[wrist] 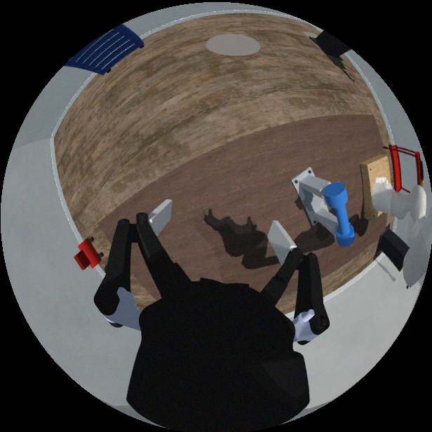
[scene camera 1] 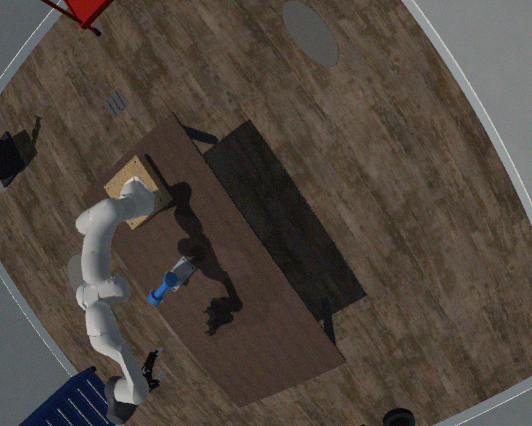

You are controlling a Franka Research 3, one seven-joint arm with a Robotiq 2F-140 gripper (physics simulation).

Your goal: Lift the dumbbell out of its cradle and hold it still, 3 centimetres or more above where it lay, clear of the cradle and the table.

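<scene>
A blue dumbbell [scene camera 1: 162,288] [wrist: 341,214] rests on a grey cradle [scene camera 1: 183,273] [wrist: 303,193] that stands on the brown table [scene camera 1: 240,320] [wrist: 200,182]. In the wrist view the dumbbell lies across the cradle's raised arms, right of the fingers. My gripper [scene camera 1: 160,362] [wrist: 221,218] is open, with nothing between its fingers. In the scene view it is well apart from the dumbbell, toward the lower left, and shows beside the table's long left edge. The height of the gripper over the table is hard to tell.
The arm's wooden base board [scene camera 1: 121,180] [wrist: 370,192] is at the table's far end. The arm's shadow falls on the table beside the cradle. A blue slatted object [scene camera 1: 65,400] [wrist: 107,49] and a red object [scene camera 1: 86,9] [wrist: 88,254] stand off the table.
</scene>
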